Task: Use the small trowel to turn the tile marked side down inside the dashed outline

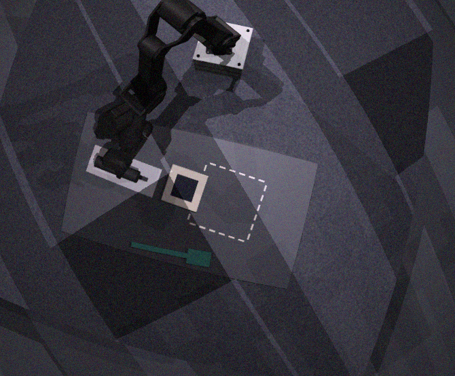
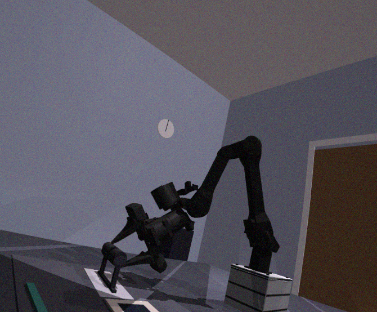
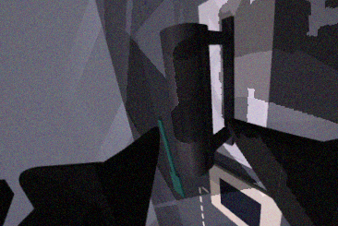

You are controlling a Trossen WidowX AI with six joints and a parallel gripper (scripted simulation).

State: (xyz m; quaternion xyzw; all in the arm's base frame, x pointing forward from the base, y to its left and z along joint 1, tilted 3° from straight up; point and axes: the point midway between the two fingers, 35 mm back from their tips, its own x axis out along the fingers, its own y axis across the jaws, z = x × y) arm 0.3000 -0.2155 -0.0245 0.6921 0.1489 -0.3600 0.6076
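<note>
Right now the tile is 15 cm to the left of my gripper tip, 7 cm below it and 4 cm ahead of it. From my gripper tip the other things lie so: mat (14 cm to the left, 9 cm below, 7 cm ahead); then teal trowel (21 cm ahead, 14 cm to the left, 7 cm below).
</note>
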